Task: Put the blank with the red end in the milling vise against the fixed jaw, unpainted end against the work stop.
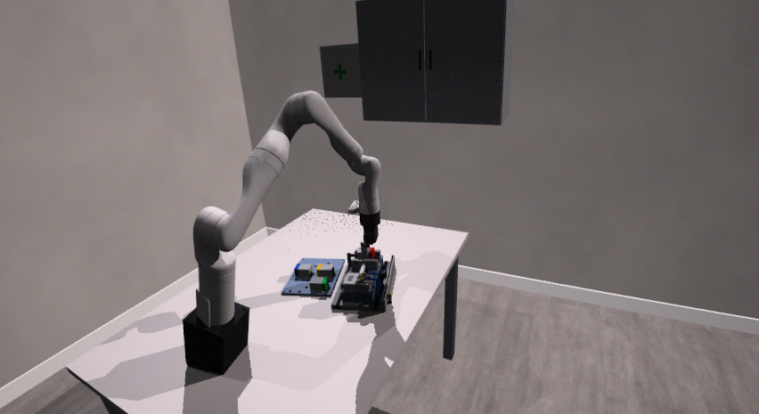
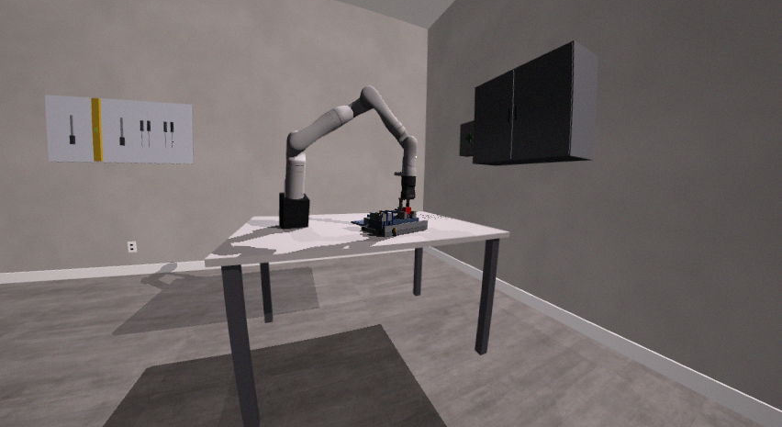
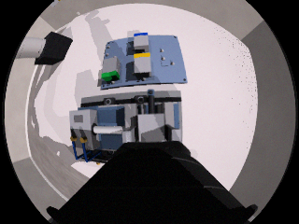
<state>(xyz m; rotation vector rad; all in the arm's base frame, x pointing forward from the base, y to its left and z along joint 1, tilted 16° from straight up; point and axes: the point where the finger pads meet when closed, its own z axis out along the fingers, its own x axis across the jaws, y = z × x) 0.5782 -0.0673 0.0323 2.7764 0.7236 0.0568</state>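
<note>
Now: the vise 8 cm below my hand, 6 cm behind it and 3 cm to the right of it. From my hand the other things lie so: rail (11 cm to the right, 8 cm below, 2 cm behind); then yellow blank (14 cm to the left, 9 cm below, 9 cm behind); then green-ended blank (17 cm behind, 9 cm to the left, 9 cm below).
</note>
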